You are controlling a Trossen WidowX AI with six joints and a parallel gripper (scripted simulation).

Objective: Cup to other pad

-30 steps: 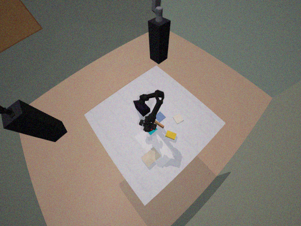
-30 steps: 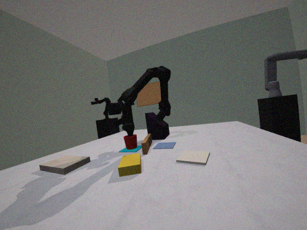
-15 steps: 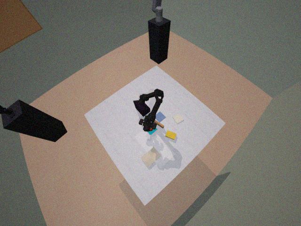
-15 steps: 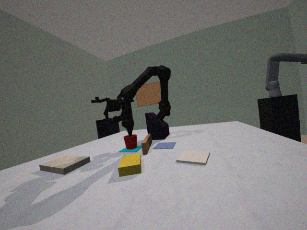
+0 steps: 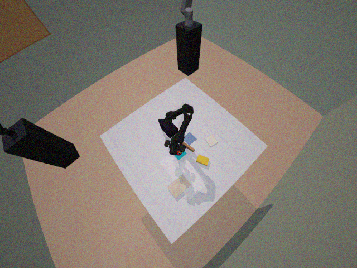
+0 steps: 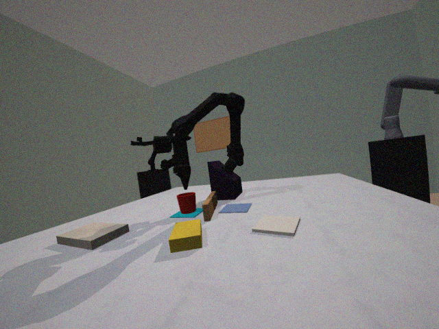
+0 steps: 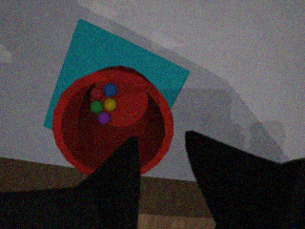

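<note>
My gripper tip is 50 mm above the red cup, 30 mm short of it and 10 mm to the right of it. Round my gripper tip: brown block 110 mm to the left, 70 mm below, 10 mm ahead; then teal pad 100 mm below, 30 mm ahead, 10 mm to the left; then blue pad 200 mm to the left, 100 mm below, 10 mm behind.
</note>
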